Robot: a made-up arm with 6 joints.
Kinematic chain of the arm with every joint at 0, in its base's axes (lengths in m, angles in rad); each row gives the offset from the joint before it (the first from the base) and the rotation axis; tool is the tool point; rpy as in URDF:
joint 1: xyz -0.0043 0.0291 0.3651 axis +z
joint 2: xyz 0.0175 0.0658 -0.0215 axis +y
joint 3: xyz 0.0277 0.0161 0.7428 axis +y
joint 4: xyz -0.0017 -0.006 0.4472 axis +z
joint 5: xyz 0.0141 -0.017 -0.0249 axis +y
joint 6: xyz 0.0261 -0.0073 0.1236 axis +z
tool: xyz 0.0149 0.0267 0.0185 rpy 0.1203 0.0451 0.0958
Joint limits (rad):
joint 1: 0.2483..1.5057
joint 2: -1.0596..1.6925
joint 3: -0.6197..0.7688
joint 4: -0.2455..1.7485
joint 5: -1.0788..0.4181
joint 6: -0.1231..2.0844
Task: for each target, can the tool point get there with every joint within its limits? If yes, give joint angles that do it. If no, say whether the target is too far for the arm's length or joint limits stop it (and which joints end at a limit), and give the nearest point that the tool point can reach.
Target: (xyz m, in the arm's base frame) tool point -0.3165 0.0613 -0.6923
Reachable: no: joint limits stop it (at a limit: joint 1, joint 2, joint 3, joint 5, joint 6) | nearest point -0.0373 1.0368 -0.2574 | short by 1.104 m
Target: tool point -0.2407 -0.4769 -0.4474
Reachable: no: joint limits stop it (at a limit: joint 2, joint 3, joint 5, joint 6) | nearest point -0.4653 -0.9576 0.5618 | short by 1.140 m
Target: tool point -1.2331 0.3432 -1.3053
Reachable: no: too far | nearest point -0.0863 1.0592 -0.2419 | short by 1.720 m
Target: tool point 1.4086 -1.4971 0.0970
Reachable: no: too far | nearest point -0.0418 -1.0660 0.6397 | short by 1.608 m
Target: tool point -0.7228 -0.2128 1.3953
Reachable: yes | joints 0.4505 -0.6366 -0.1264 0.4746 0.2764 1.4491
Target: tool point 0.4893 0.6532 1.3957
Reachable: yes | joints 0.8277 0.5780 0.0688 0.1953 -0.0229 1.8990
